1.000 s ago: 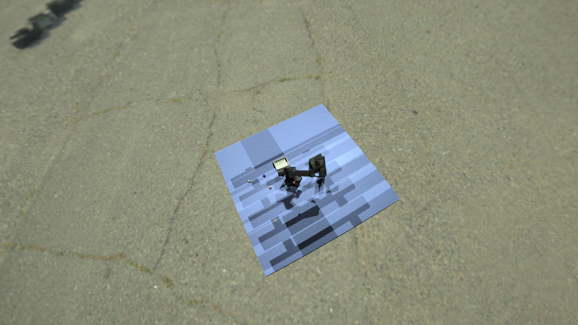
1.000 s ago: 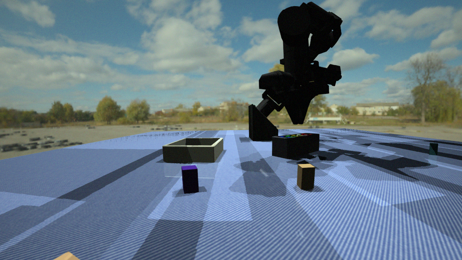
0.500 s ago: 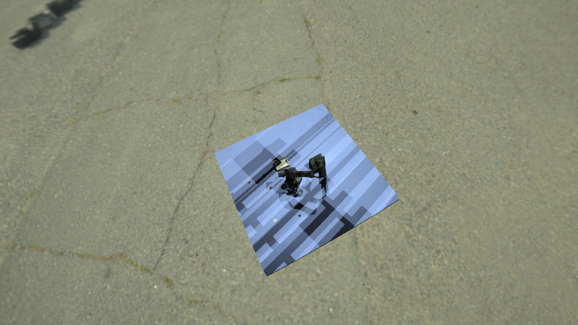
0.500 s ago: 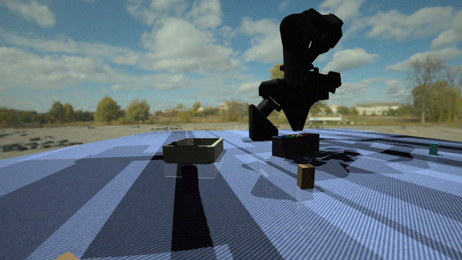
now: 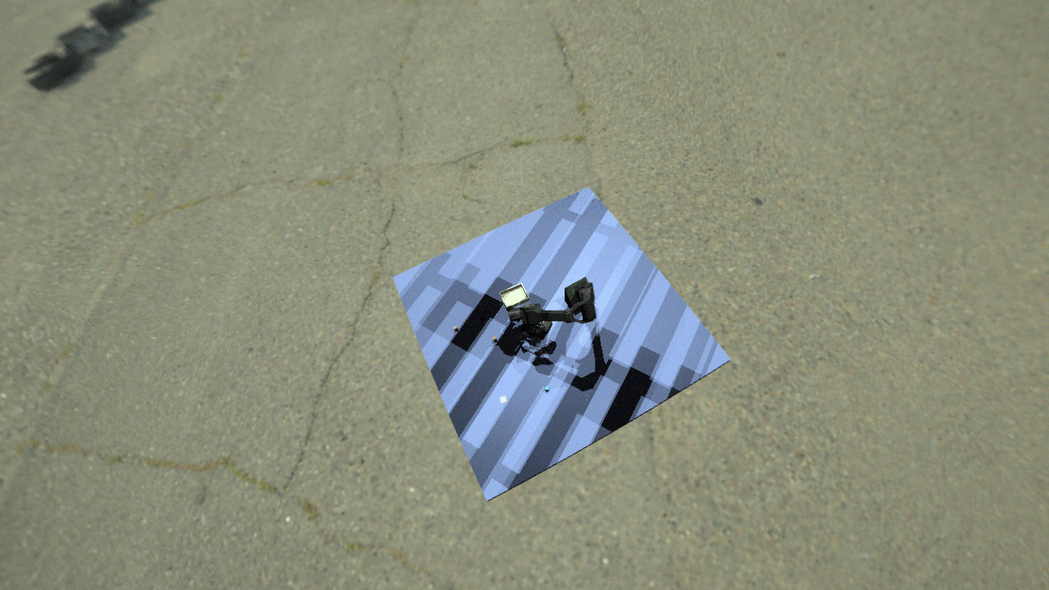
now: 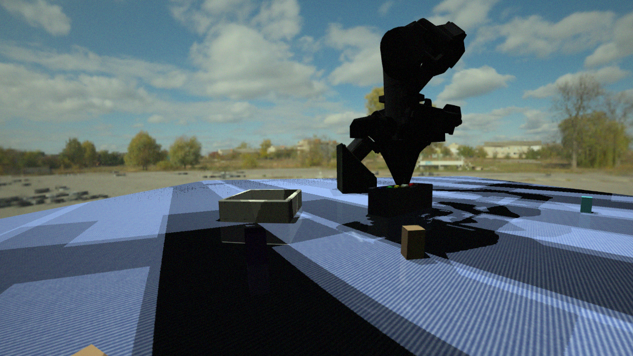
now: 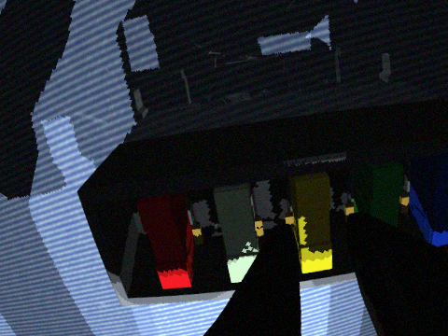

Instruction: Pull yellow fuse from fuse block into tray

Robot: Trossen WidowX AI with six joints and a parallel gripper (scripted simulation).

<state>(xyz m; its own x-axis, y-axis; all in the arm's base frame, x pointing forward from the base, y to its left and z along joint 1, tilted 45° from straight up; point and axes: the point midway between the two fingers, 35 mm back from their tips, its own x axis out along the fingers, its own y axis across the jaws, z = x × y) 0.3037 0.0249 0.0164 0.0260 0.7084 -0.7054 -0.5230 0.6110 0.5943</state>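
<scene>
Now: the yellow fuse 2 cm below my gripper tip. From my gripper tip the other things lie so: blue fuse (2 cm ahead, 3 cm to the right, 2 cm below); pale fuse (1 cm behind, 2 cm to the left, 2 cm below); green fuse (1 cm ahead, 2 cm to the right, 2 cm below).
</scene>
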